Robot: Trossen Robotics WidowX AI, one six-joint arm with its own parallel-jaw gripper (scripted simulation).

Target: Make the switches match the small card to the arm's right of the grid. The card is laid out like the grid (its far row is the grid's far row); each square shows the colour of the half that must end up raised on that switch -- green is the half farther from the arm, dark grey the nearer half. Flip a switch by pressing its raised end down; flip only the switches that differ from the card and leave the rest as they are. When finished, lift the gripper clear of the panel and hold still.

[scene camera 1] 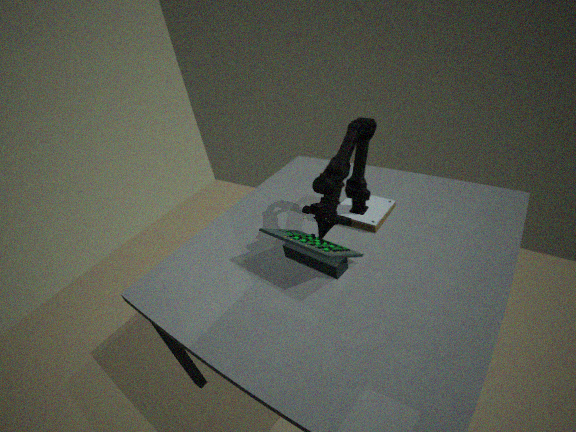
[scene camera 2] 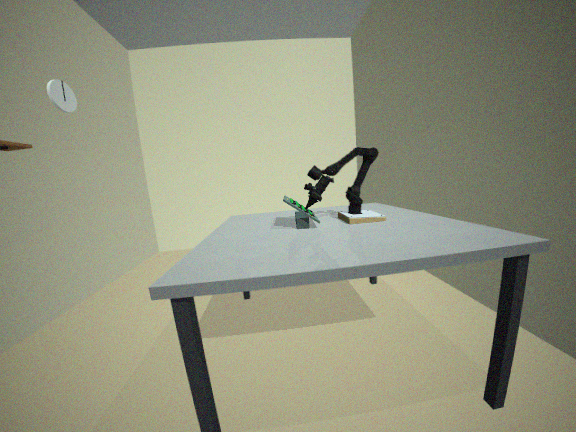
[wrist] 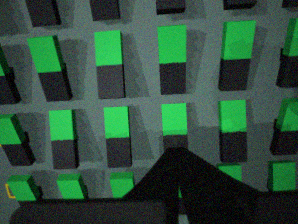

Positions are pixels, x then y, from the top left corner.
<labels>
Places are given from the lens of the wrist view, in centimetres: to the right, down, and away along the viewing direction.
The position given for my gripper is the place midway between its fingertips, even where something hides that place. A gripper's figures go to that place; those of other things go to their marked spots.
my gripper [wrist: 175,155]: 2, 2, 11
switch [wrist: 174,119]: 1, 0, 11
</labels>
